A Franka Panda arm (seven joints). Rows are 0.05 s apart.
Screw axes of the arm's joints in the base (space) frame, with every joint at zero. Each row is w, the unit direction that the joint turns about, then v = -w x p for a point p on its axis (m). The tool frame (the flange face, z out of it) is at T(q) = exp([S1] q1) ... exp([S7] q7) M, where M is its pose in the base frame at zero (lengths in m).
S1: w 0 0 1 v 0.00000 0.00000 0.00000
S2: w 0 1 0 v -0.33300 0.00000 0.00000
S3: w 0 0 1 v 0.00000 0.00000 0.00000
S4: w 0 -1 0 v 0.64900 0.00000 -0.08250
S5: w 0 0 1 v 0.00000 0.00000 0.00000
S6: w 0 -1 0 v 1.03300 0.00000 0.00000
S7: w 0 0 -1 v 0.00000 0.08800 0.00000
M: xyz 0.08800 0.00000 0.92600 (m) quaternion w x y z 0 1 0 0
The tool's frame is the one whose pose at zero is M.
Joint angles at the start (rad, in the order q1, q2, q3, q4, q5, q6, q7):
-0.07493 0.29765 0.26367 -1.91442 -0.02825 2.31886 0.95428
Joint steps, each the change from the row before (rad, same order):
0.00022 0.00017 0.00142 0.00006 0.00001 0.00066 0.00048
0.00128 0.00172 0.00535 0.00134 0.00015 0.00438 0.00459
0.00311 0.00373 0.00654 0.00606 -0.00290 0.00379 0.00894
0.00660 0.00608 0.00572 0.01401 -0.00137 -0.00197 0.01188
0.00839 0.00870 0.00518 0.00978 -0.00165 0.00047 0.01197
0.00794 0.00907 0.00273 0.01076 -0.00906 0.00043 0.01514
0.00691 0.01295 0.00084 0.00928 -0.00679 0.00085 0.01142
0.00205 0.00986 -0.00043 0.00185 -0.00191 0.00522 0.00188
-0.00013 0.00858 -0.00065 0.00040 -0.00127 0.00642 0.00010
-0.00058 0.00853 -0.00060 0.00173 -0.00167 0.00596 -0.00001
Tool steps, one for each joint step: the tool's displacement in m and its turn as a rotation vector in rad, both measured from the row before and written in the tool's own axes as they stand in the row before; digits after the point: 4 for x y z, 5 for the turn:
-0.0007 -0.0006 0.0000 0.00084 -0.00018 -0.00102
-0.0027 -0.0030 0.0001 0.00500 0.00009 -0.00131
-0.0033 -0.0050 -0.0006 0.00618 0.00211 -0.00165
-0.0036 -0.0072 -0.0019 0.00698 0.00040 0.00009
-0.0050 -0.0066 0.0013 0.00371 -0.00273 -0.00107
-0.0034 -0.0057 0.0012 0.00072 0.00287 -0.00020
-0.0022 -0.0041 0.0042 -0.00227 -0.00122 0.00072
-0.0002 -0.0007 0.0049 -0.00131 -0.00256 -0.00008
0.0008 0.0003 0.0046 -0.00053 -0.00178 0.00076
0.0013 0.0001 0.0040 0.00007 -0.00095 0.00081

